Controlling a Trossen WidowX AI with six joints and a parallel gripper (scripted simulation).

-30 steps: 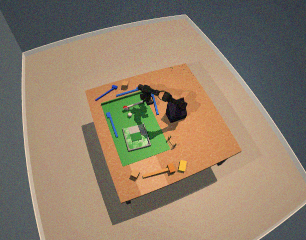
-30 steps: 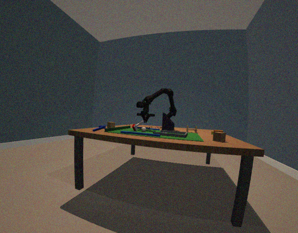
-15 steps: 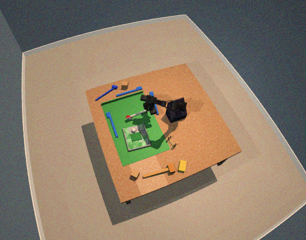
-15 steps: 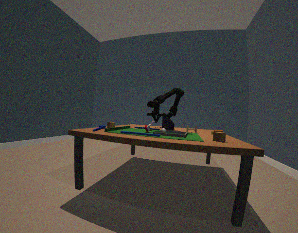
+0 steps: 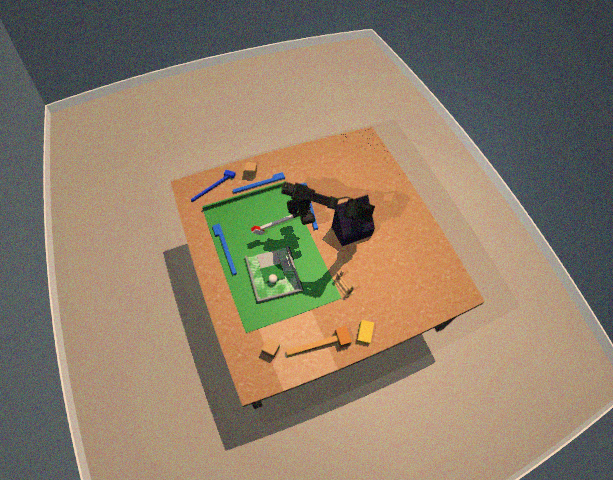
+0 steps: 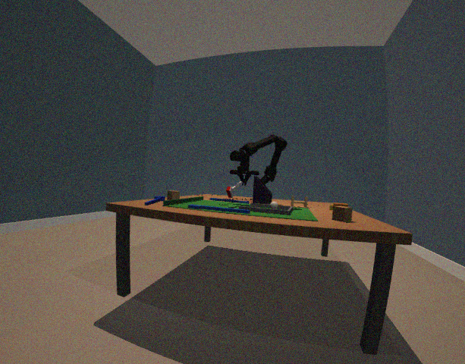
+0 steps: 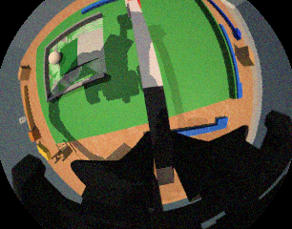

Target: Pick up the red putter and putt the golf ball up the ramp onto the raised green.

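Now: the red putter 120 mm ahead of my gripper tip. Round my gripper tip: green mat (200 mm ahead, 80 mm to the left, 120 mm below); then white golf ball (210 mm ahead, 240 mm to the left, 90 mm below); then wooden rack (110 mm behind, 360 mm to the left, 90 mm below).
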